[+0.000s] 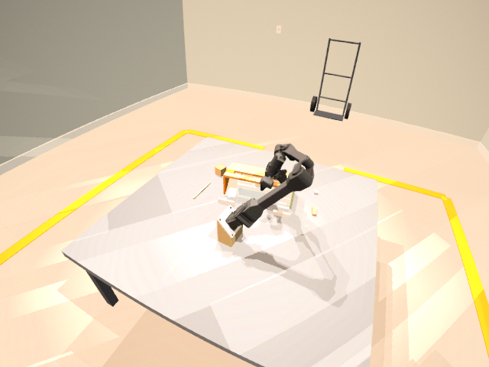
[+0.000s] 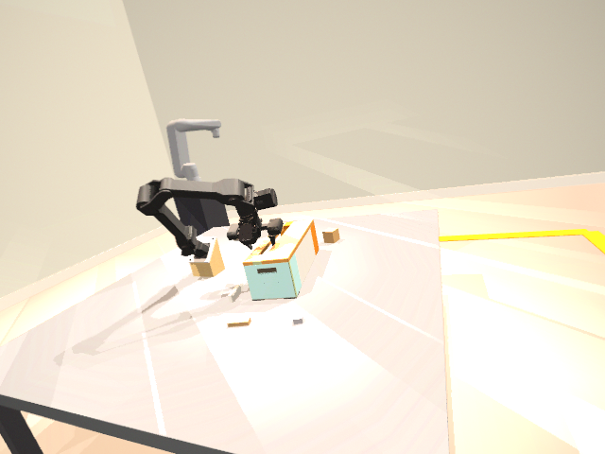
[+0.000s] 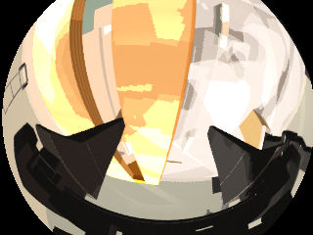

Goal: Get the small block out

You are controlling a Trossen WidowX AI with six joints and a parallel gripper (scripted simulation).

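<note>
Right now the box is 5 cm below my gripper tip, 3 cm to the left of it and 2 cm ahead of it. Also, from my gripper tip: tan cube (33 cm to the left, 12 cm ahead, 8 cm below); thin stick (34 cm to the left, 11 cm below, 8 cm behind); flat orange piece (28 cm to the right, 10 cm below, 6 cm ahead).
</note>
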